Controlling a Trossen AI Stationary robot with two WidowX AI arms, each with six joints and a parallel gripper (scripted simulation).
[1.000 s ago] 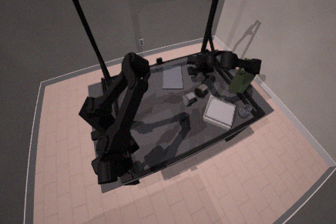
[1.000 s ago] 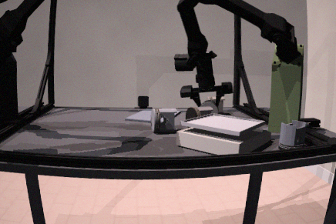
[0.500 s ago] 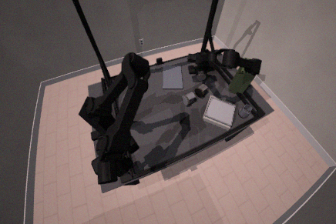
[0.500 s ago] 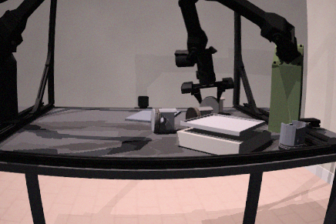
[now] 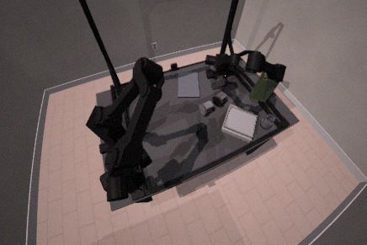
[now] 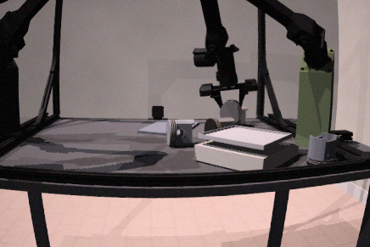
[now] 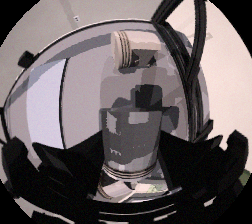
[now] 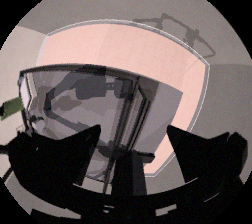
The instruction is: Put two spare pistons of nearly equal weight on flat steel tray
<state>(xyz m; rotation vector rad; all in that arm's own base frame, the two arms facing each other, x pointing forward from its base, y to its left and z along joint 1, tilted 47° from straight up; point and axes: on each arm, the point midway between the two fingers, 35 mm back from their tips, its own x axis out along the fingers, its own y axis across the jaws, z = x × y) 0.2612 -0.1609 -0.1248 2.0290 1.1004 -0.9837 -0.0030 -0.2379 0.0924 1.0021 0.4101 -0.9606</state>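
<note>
The white scale pan lies 33 cm ahead of my left hand, 2 cm to the right of it and 5 cm below it. Also, from my left hand: flat grey steel tray (8 cm behind, 19 cm to the right, 10 cm below); then piston (13 cm behind, 5 cm to the left, 7 cm below).
</note>
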